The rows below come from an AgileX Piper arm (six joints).
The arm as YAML. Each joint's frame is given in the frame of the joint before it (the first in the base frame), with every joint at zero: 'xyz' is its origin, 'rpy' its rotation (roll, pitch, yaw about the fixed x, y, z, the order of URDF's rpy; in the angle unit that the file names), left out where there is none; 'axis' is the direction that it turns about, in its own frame. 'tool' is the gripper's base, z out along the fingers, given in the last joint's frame.
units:
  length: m
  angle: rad
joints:
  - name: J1
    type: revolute
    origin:
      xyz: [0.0, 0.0, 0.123]
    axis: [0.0, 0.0, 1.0]
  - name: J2
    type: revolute
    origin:
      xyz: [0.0, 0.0, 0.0]
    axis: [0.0, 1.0, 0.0]
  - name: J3
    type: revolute
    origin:
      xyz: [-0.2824, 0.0, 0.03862]
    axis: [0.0, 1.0, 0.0]
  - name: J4
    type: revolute
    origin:
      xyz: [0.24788, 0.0, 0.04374]
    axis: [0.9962, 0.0, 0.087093]
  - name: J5
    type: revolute
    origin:
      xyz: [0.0, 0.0, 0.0]
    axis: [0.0, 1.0, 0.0]
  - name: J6
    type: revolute
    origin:
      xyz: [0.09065, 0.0, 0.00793]
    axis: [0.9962, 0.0, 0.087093]
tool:
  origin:
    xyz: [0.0, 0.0, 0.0]
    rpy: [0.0, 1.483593, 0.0]
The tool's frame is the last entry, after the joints.
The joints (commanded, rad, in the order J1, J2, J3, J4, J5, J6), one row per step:
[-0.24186, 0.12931, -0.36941, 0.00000, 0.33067, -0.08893]
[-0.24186, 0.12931, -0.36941, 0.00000, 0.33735, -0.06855]
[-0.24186, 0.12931, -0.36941, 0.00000, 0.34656, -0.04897]
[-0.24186, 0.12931, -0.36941, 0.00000, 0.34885, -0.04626]
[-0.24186, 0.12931, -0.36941, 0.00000, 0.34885, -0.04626]
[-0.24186, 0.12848, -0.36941, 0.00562, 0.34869, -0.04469]
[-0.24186, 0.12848, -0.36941, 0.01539, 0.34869, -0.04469]
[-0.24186, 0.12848, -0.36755, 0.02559, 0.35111, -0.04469]
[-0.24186, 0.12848, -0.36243, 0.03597, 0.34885, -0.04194]
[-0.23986, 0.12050, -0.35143, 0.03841, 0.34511, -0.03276]
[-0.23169, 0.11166, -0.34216, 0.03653, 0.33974, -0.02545]
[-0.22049, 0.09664, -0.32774, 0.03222, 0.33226, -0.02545]
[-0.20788, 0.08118, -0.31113, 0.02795, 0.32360, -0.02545]
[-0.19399, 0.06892, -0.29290, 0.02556, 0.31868, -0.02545]
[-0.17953, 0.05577, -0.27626, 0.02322, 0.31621, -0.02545]
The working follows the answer.
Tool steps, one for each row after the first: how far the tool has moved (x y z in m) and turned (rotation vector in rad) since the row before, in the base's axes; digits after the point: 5 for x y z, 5 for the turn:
[0.00000, 0.00000, -0.00061, 0.02139, 0.00160, -0.00014]
[-0.00001, 0.00000, -0.00084, 0.02121, 0.00425, -0.00029]
[0.00000, 0.00000, -0.00021, 0.00318, 0.00157, -0.00006]
[0.00000, 0.00000, 0.00000, 0.00000, 0.00000, 0.00000]
[-0.00010, 0.00020, 0.00005, 0.00645, -0.00261, 0.00178]
[0.00007, 0.00030, 0.00000, 0.00898, -0.00222, 0.00315]
[0.00025, 0.00027, -0.00081, 0.01039, 0.00185, 0.00333]
[0.00057, 0.00019, -0.00143, 0.01294, -0.00021, 0.00316]
[-0.00024, 0.00022, -0.00283, 0.01106, -0.00334, 0.00239]
[-0.00050, 0.00043, -0.00209, 0.00430, -0.00601, 0.00721]
[-0.00097, 0.00059, -0.00329, -0.00572, -0.00697, 0.00961]
[-0.00076, 0.00059, -0.00388, -0.00548, -0.00649, 0.01103]
[-0.00005, 0.00055, -0.00490, -0.00198, 0.00148, 0.01303]
[-0.00030, 0.00063, -0.00458, -0.00198, 0.00141, 0.01369]

Tool pose at each row, in the base's axes (x y z in m, rotation vector in rad; rounded; the steps above come from the unrounded poses):
[0.04495, -0.01109, 0.29884, 0.12070, 1.57544, -0.25927]
[0.04495, -0.01109, 0.29823, 0.13727, 1.58009, -0.24272]
[0.04494, -0.01109, 0.29740, 0.15356, 1.58722, -0.22666]
[0.04493, -0.01108, 0.29719, 0.15592, 1.58920, -0.22436]
[0.04493, -0.01108, 0.29719, 0.15592, 1.58920, -0.22436]
[0.04484, -0.01088, 0.29724, 0.15974, 1.58755, -0.21759]
[0.04491, -0.01059, 0.29724, 0.16439, 1.58667, -0.20779]
[0.04516, -0.01032, 0.29643, 0.16967, 1.58998, -0.19719]
[0.04572, -0.01013, 0.29500, 0.17720, 1.59150, -0.18446]
[0.04548, -0.00991, 0.29217, 0.18410, 1.58961, -0.17346]
[0.04499, -0.00948, 0.29008, 0.18205, 1.58459, -0.16376]
[0.04402, -0.00889, 0.28679, 0.17037, 1.57768, -0.16001]
[0.04326, -0.00830, 0.28291, 0.15774, 1.57133, -0.15502]
[0.04321, -0.00775, 0.27801, 0.14584, 1.57333, -0.14651]
[0.04291, -0.00712, 0.27343, 0.13342, 1.57525, -0.13748]

